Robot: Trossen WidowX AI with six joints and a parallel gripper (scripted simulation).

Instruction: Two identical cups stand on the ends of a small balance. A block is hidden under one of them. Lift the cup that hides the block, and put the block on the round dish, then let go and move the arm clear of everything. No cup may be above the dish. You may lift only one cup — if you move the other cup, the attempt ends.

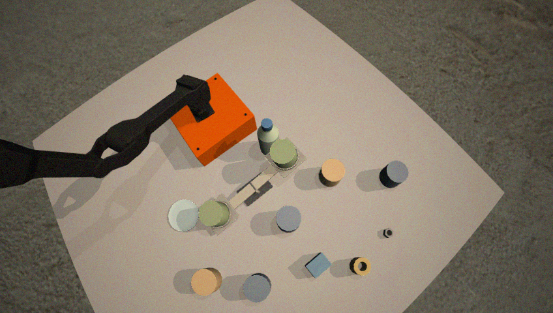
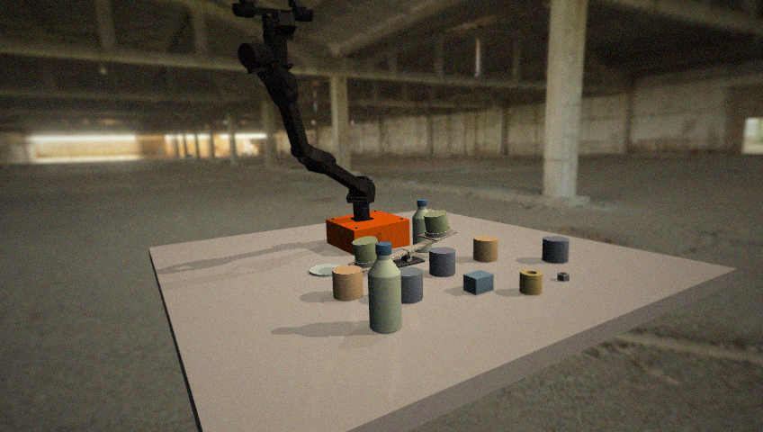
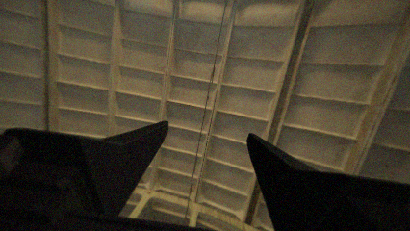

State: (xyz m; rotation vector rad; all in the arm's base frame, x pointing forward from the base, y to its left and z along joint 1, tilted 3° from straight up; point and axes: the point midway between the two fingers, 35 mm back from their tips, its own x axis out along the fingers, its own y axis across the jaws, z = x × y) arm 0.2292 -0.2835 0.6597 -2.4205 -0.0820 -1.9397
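My gripper tip is 720 mm above the pale green block, 200 mm to the right of it and 50 mm short of it. Also, from my gripper tip: pale round dish 760 mm below, 100 mm to the left, 10 mm behind; small nut 760 mm below, 600 mm to the left, 370 mm ahead.
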